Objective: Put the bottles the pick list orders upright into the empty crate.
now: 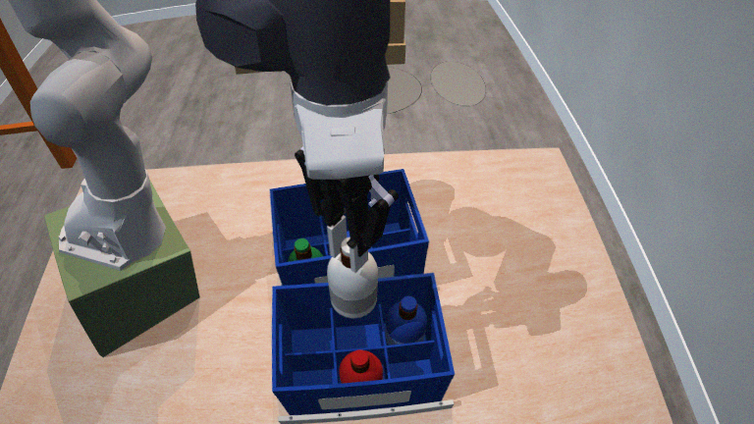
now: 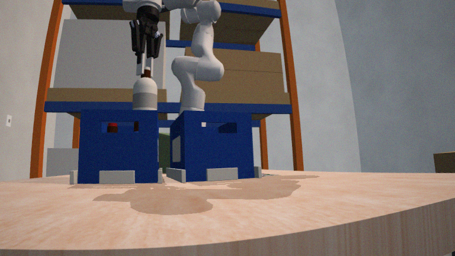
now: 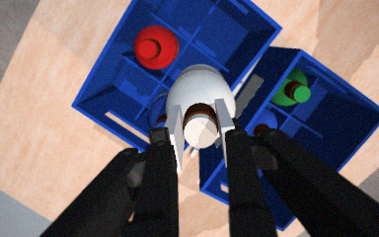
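Right now my hand is 80 mm above the white bottle. Also, from my hand: red bottle: 10 mm ahead, 90 mm to the right, 260 mm below; green-labelled bottle: 90 mm behind, 130 mm to the left, 260 mm below; blue bottle: 90 mm ahead, 260 mm below.
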